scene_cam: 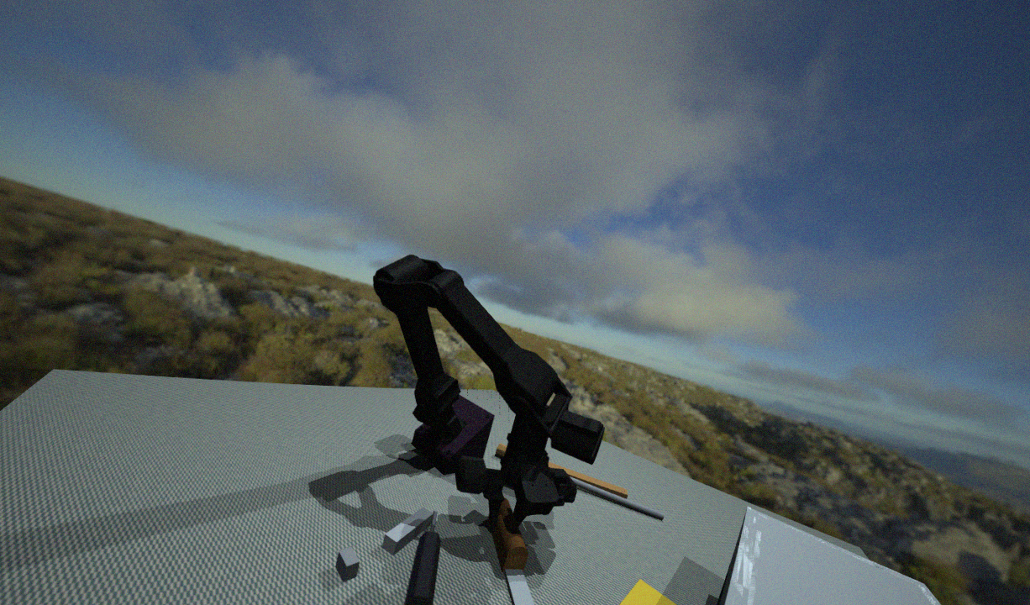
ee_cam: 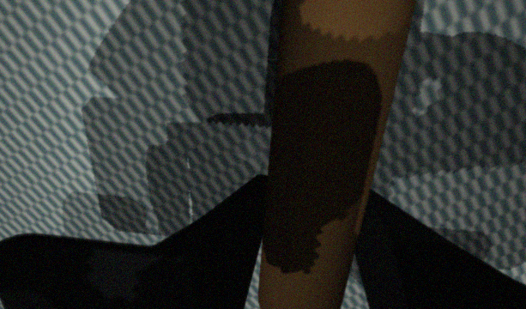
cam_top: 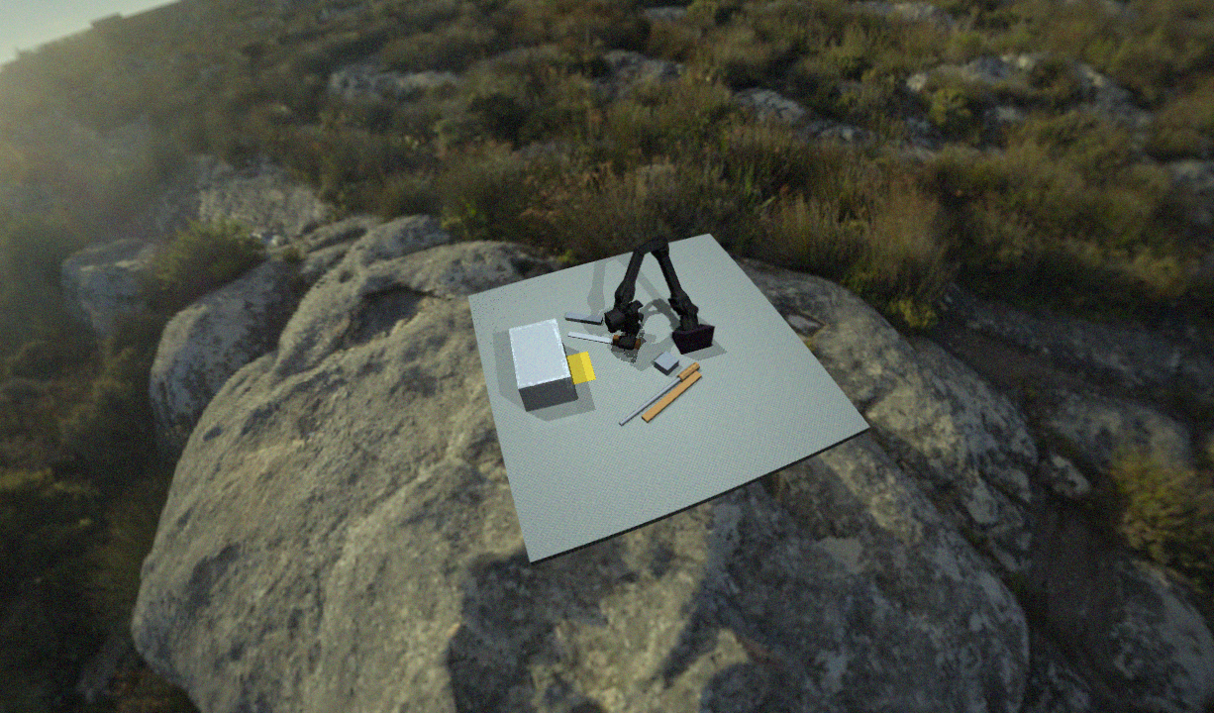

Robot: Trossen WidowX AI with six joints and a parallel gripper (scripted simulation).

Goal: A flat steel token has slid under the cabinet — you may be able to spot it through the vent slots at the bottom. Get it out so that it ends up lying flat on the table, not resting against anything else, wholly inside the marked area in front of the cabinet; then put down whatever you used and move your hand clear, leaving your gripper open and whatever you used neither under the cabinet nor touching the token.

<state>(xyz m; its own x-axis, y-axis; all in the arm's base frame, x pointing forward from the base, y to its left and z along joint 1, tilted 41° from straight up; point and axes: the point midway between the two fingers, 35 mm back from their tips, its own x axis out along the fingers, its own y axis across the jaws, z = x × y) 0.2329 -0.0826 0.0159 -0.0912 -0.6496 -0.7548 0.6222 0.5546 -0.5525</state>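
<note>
My gripper tip is now 16 cm to the right of the grey block, 8 cm past it and 1 cm below it. The rest, counted from my gripper tip: grey bar (12 cm to the right, 7 cm behind); then small grey cube (22 cm to the right, 6 cm behind); then wooden stick (30 cm to the left, 3 cm behind).
</note>
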